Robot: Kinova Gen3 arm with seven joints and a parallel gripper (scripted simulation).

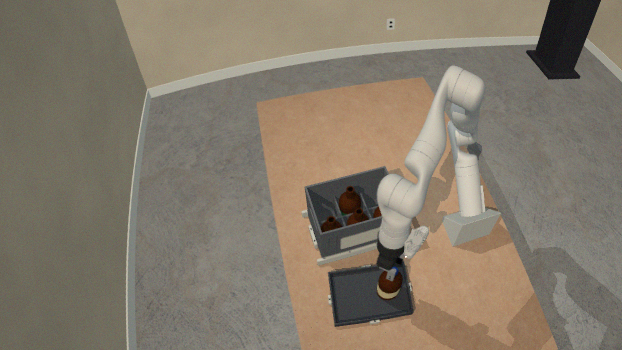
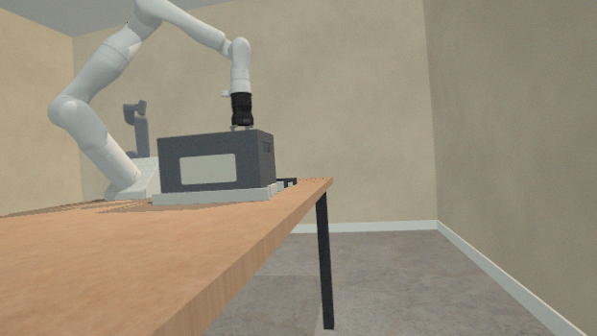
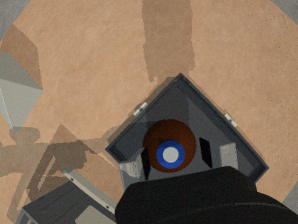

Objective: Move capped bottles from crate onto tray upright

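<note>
My gripper is now 27 cm to the left of the crate, 11 cm above it and 7 cm short of it. Round my hand: dark tray: 18 cm below, 6 cm ahead.
</note>
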